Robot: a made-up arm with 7 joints. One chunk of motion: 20 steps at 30 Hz.
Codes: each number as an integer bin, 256 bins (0 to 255) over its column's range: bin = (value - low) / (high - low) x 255, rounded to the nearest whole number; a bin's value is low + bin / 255 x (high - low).
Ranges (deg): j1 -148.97..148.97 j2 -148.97..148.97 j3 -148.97..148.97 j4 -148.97..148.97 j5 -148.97..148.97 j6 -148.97..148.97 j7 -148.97..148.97
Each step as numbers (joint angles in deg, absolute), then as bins.
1 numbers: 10.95 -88.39 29.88 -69.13 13.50 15.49 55.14
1 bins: 137 52 153 68 139 141 175
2 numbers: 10.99 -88.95 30.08 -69.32 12.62 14.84 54.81
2 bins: 137 51 153 68 138 140 174
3 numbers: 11.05 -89.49 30.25 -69.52 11.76 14.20 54.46
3 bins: 137 51 153 68 138 140 174
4 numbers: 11.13 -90.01 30.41 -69.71 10.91 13.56 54.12
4 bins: 137 50 154 68 137 139 174
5 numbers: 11.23 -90.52 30.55 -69.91 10.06 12.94 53.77
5 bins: 137 50 154 68 136 139 174
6 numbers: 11.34 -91.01 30.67 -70.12 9.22 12.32 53.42
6 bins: 137 50 154 67 135 138 173
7 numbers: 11.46 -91.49 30.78 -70.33 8.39 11.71 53.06
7 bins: 137 49 154 67 135 138 173
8 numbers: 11.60 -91.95 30.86 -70.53 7.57 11.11 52.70
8 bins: 137 49 154 67 134 137 173
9 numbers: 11.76 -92.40 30.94 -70.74 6.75 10.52 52.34
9 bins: 138 48 154 67 133 137 172
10 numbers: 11.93 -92.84 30.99 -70.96 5.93 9.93 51.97
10 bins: 138 48 154 67 133 136 172
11 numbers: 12.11 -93.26 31.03 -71.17 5.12 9.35 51.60
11 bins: 138 48 154 67 132 136 172
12 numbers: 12.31 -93.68 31.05 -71.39 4.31 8.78 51.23
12 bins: 138 47 154 66 131 135 171
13 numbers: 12.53 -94.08 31.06 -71.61 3.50 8.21 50.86
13 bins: 138 47 154 66 130 135 171
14 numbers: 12.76 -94.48 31.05 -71.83 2.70 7.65 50.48
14 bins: 138 47 154 66 130 134 171
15 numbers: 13.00 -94.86 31.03 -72.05 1.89 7.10 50.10
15 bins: 139 46 154 66 129 134 170
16 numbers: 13.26 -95.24 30.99 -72.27 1.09 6.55 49.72
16 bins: 139 46 154 66 128 133 170
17 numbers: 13.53 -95.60 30.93 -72.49 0.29 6.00 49.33
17 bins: 139 46 154 65 128 133 170
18 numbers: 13.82 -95.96 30.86 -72.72 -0.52 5.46 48.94
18 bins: 139 45 154 65 127 132 169
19 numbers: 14.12 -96.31 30.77 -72.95 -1.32 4.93 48.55
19 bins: 140 45 154 65 126 132 169
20 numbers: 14.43 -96.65 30.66 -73.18 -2.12 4.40 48.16
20 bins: 140 45 154 65 126 131 169
